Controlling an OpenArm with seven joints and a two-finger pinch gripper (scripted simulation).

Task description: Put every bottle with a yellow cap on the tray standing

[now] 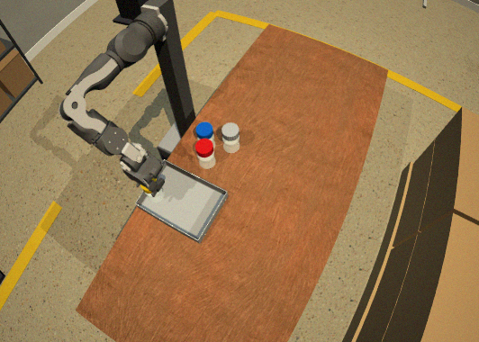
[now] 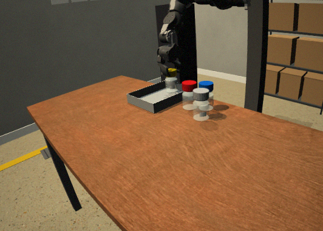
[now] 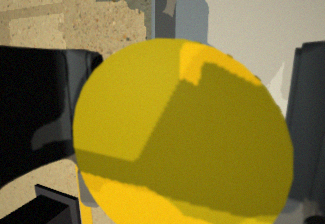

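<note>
Right now my hand is 50 mm above the yellow-capped bottle. From my hand the other things lie so: blue-capped bottle (240 mm to the left, 50 mm below, 50 mm ahead); then red-capped bottle (190 mm to the left, 90 mm ahead, 50 mm below); then grey tray (90 mm ahead, 80 mm below, 20 mm to the left).
</note>
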